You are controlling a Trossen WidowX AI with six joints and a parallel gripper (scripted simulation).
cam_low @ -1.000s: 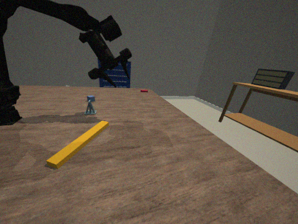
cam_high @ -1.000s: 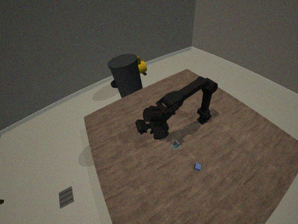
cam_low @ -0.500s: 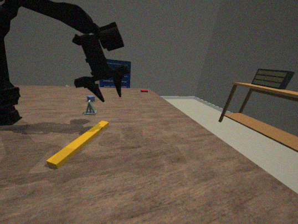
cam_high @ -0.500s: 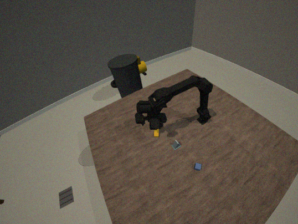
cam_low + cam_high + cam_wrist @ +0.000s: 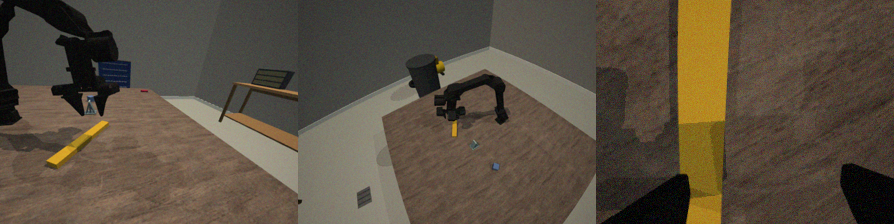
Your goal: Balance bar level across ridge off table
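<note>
Now: the yellow bar 9 cm below my gripper tip and 3 cm behind it. Also, from my gripper tip: small blue cube 42 cm to the left, 8 cm below, 6 cm behind; then small red block 68 cm to the left, 40 cm ahead, 9 cm below.
</note>
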